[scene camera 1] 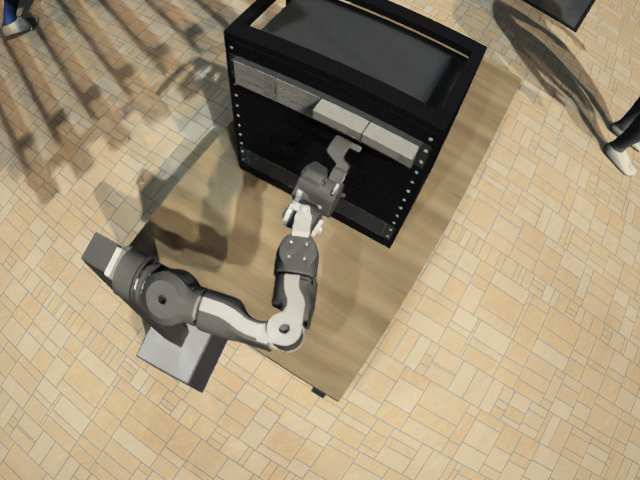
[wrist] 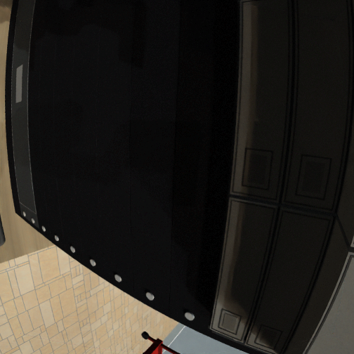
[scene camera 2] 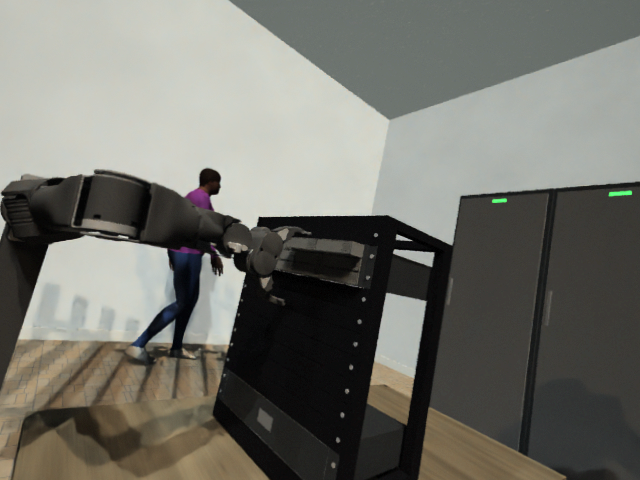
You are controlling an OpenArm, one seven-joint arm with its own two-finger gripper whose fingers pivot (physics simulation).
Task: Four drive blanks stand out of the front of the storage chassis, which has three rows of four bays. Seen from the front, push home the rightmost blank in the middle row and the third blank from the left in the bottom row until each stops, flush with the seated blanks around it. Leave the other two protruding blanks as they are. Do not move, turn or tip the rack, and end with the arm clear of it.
Scene:
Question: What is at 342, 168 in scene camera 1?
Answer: My gripper.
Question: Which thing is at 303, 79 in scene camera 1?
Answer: A black rack.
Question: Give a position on a black rack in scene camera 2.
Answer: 294, 388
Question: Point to a black rack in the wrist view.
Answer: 192, 161

